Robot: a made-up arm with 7 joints.
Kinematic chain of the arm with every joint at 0, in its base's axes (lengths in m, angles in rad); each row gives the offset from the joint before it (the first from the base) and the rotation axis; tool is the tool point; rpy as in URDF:
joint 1: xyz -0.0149 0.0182 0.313 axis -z
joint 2: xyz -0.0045 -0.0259 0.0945 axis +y
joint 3: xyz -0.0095 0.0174 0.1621 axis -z
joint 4: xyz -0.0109 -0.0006 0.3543 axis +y
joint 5: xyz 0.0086 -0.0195 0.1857 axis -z
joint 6: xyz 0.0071 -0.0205 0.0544 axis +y
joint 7: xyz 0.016 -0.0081 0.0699 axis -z
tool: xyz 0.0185 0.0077 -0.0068 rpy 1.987 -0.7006 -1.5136
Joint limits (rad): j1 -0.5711..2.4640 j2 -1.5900..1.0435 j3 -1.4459..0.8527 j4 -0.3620..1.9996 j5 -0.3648..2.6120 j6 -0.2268..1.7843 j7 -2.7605..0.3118
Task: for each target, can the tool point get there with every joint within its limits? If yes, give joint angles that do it. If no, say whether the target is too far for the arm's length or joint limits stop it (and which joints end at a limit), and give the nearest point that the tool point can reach.
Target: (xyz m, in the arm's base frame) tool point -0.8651 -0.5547 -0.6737
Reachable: no: too far | nearest point -0.6528 -0.4045 0.2130 | short by 0.924 m
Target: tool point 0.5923 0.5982 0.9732
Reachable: no: too far | nearest point 0.4858 0.4964 0.8734 | short by 0.178 m
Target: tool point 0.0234 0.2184 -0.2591
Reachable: no: joint limits stop it (at a limit: joint 2, joint 4, joint 5, joint 7) | nearest point 0.1147 0.6957 0.2321 | short by 0.691 m
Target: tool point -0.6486 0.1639 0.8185
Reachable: yes | joints 0.2800 -1.0779 -0.2995 -0.0465 0.2236 1.2292 -0.9943
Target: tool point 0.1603 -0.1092 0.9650
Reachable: yes | joints -0.0929 -0.1577 0.3483 1.5182 0.7773 0.0040 -1.8132
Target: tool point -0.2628 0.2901 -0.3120
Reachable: no: joint limits stop it (at a limit: joint 2, joint 4, joint 5, joint 7) | nearest point -0.4885 0.5377 0.2217 | short by 0.630 m
